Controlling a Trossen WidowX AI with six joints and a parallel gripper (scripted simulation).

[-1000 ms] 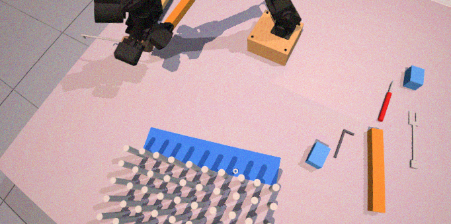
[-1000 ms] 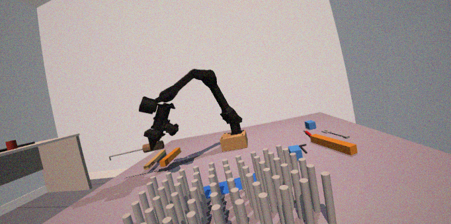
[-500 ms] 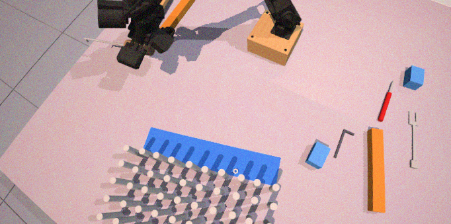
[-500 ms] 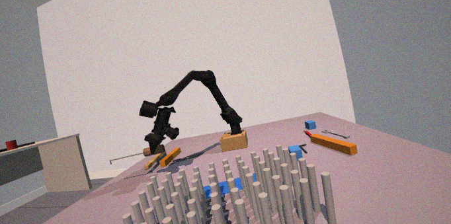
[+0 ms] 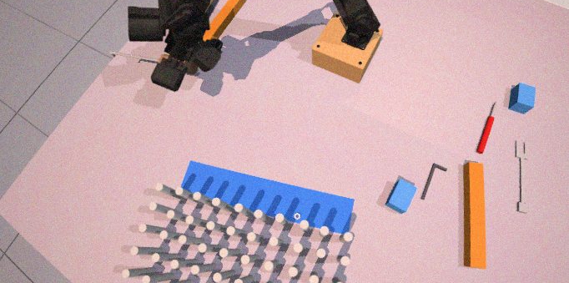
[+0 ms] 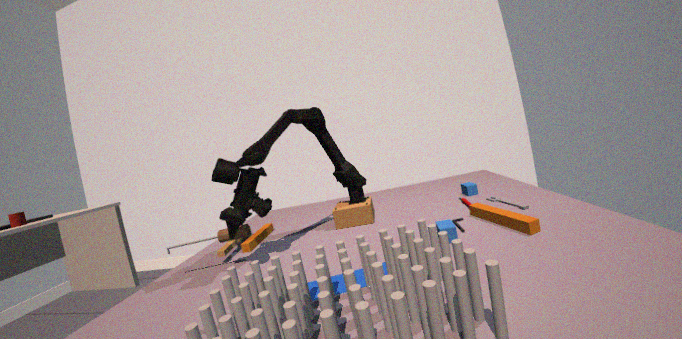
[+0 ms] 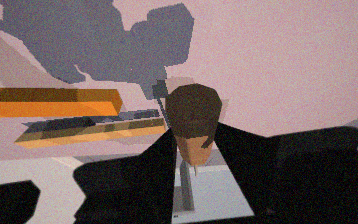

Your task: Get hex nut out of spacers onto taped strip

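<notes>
Now: the tool with brown wooden handle 30 mm ahead of my gripper tip and 100 mm to the right of it. The rest, counted from my gripper tip: blue taped strip: 160 mm ahead, 340 mm to the left, 90 mm below; red screwdriver: 270 mm behind, 740 mm to the left, 90 mm below; black hex key: 70 mm behind, 660 mm to the left, 90 mm below.
</notes>
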